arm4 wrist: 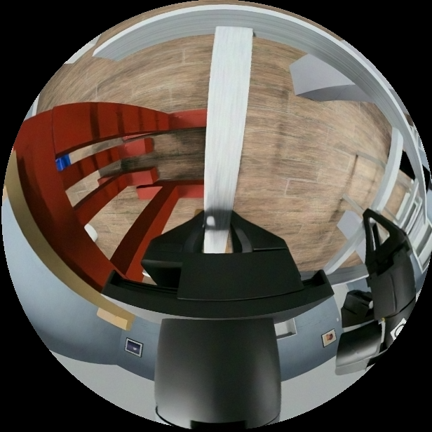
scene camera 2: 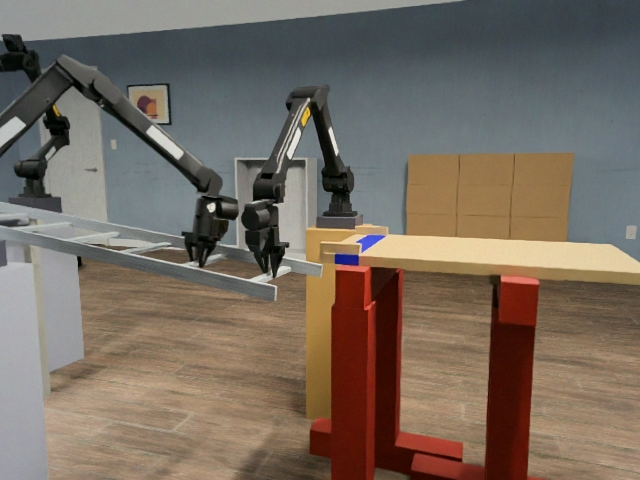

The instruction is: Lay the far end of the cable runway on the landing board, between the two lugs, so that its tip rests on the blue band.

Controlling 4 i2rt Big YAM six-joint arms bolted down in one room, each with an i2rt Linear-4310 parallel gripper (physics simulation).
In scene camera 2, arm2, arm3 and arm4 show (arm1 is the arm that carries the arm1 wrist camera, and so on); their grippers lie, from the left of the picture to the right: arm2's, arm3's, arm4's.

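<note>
The cable runway (arm4 wrist: pixel 227 120) (scene camera 2: pixel 170 268) is a pale ladder with two rails and rungs. In the scene view it slopes down rightward; its far end hangs left of the pale landing board (scene camera 2: pixel 480 253), lower in the picture. The blue band (scene camera 2: pixel 371 242) crosses the board's left end between the near lug (scene camera 2: pixel 341 249) and far lug (scene camera 2: pixel 379 228). My arm4 gripper (arm4 wrist: pixel 218 220) (scene camera 2: pixel 270 272) is shut on the end rung. My arm3 gripper (scene camera 2: pixel 196 262) is shut on a rung farther left. My arm2 gripper (scene camera 2: pixel 15 60) is raised at far left; its fingers are unclear. My arm1 gripper does not show.
Red trestles (arm4 wrist: pixel 40 175) (scene camera 2: pixel 353 382) carry the landing board. A tan pedestal (scene camera 2: pixel 317 320) under arm4's base stands behind the board's left end. Pale grey pedestals (scene camera 2: pixel 20 361) stand at left. Cardboard panels (scene camera 2: pixel 485 191) and a white open cabinet (scene camera 2: pixel 311 206) stand by the wall.
</note>
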